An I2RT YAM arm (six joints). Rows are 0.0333 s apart.
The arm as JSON. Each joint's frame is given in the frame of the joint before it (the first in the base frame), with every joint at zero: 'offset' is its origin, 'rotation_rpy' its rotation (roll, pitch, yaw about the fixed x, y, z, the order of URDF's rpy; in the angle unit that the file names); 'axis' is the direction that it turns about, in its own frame. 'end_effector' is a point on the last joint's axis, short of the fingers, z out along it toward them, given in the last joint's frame.
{
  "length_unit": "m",
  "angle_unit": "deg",
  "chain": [
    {
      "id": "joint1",
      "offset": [
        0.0,
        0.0,
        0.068
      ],
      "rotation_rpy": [
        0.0,
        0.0,
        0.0
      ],
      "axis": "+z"
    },
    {
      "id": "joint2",
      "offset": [
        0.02,
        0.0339,
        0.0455
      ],
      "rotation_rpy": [
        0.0,
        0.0,
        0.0
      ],
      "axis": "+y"
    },
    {
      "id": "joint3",
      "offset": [
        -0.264,
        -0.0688,
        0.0
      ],
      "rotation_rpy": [
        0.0,
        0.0,
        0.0
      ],
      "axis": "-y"
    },
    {
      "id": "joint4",
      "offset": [
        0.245,
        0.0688,
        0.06
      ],
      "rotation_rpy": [
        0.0,
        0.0,
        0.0
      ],
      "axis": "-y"
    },
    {
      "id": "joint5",
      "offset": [
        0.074,
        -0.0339,
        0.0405
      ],
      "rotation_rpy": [
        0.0,
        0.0,
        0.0
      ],
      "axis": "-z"
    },
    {
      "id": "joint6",
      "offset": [
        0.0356,
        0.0,
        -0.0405
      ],
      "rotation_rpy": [
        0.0,
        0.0,
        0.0
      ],
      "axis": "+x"
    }
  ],
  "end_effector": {
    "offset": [
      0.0,
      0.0,
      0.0
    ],
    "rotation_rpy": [
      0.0,
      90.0,
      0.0
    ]
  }
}
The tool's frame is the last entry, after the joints.
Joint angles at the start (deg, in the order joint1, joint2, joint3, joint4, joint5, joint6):
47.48, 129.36, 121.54, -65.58, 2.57, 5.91
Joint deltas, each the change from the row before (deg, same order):
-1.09, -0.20, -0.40, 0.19, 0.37, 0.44
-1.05, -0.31, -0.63, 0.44, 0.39, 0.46
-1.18, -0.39, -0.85, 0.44, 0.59, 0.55
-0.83, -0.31, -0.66, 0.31, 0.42, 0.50
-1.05, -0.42, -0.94, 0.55, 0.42, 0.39
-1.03, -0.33, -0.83, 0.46, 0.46, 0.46
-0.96, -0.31, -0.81, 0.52, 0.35, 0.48
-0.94, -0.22, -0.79, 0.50, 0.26, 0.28
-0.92, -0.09, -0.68, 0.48, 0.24, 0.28
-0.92, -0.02, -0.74, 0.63, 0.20, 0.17
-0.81, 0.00, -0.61, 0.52, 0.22, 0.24
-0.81, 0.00, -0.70, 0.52, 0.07, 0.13
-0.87, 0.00, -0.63, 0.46, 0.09, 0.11
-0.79, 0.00, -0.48, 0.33, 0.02, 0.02
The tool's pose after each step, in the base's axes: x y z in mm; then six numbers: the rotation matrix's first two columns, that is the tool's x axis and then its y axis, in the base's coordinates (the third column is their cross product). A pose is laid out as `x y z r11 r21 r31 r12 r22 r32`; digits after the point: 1 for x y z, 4 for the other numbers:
324.8 338.3 238.4 -0.7358 -0.6123 -0.2892 -0.6355 0.7719 -0.0173
330.6 331.6 238.0 -0.7513 -0.5918 -0.2921 -0.6136 0.7893 -0.0211
336.7 323.6 237.1 -0.7687 -0.5684 -0.2932 -0.5873 0.8089 -0.0282
340.7 317.7 236.5 -0.7818 -0.5500 -0.2937 -0.5669 0.8232 -0.0326
345.7 310.4 235.4 -0.7951 -0.5297 -0.2955 -0.5444 0.8380 -0.0375
350.6 303.1 234.2 -0.8085 -0.5085 -0.2963 -0.5206 0.8527 -0.0428
355.0 296.4 232.9 -0.8208 -0.4874 -0.2979 -0.4977 0.8661 -0.0460
359.3 289.9 230.9 -0.8311 -0.4698 -0.2976 -0.4781 0.8769 -0.0490
363.6 283.7 228.5 -0.8410 -0.4523 -0.2968 -0.4588 0.8870 -0.0519
368.1 277.6 225.4 -0.8497 -0.4364 -0.2960 -0.4410 0.8958 -0.0546
372.0 272.2 222.7 -0.8577 -0.4207 -0.2954 -0.4237 0.9040 -0.0573
375.5 266.7 219.5 -0.8652 -0.4070 -0.2928 -0.4087 0.9108 -0.0584
379.3 260.8 216.6 -0.8727 -0.3926 -0.2904 -0.3929 0.9176 -0.0599
382.6 255.3 214.5 -0.8787 -0.3806 -0.2880 -0.3799 0.9230 -0.0607

